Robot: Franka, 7 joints.
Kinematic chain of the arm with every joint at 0, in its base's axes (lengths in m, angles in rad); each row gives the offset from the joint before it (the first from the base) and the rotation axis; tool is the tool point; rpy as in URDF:
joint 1: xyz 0 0 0.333 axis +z
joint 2: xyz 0 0 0 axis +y
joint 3: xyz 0 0 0.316 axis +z
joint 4: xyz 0.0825 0 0 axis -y
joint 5: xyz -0.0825 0 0.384 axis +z
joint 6: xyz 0 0 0 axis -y
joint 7: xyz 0.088 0 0 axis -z
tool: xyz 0 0 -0.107 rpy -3.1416 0 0
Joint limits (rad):
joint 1: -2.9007..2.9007
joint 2: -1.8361..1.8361
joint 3: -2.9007..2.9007
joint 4: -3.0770..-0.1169
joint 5: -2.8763..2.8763
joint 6: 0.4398..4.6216
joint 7: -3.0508..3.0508
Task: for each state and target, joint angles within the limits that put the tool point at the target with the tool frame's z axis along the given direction. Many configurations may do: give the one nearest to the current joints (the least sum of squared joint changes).
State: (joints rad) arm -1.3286 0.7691 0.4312 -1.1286 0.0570 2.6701 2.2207
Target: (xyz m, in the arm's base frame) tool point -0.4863 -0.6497 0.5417 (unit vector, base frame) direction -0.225 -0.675 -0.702
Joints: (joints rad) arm -2.2854 0.8320 0.1410 -0.7644 0.1884 2.3396 2.2207
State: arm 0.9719 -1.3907 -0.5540 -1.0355 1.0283 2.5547 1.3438
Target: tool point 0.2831 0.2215 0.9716 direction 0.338 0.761 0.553
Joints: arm 1.3016 -0.4392 -0.2547 -1.4362 1.7068 3.0124 1.3438
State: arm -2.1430 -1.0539 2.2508 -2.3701 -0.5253 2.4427 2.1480
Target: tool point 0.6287 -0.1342 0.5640 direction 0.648 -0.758 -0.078
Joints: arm -2.1601 -0.9048 1.4426 -1.8697 -0.4724 3.1814 2.1480
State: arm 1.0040 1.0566 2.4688 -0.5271 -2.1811 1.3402 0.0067
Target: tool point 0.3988 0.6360 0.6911 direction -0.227 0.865 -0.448
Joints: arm 0.7847 1.4001 2.8053 -0.6263 -1.9939 1.7323 0.0067
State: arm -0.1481 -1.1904 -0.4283 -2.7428 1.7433 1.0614 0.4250
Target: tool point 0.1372 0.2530 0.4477 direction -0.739 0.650 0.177
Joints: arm 0.3092 -0.7673 0.2547 -2.9071 1.6739 1.0809 0.4250
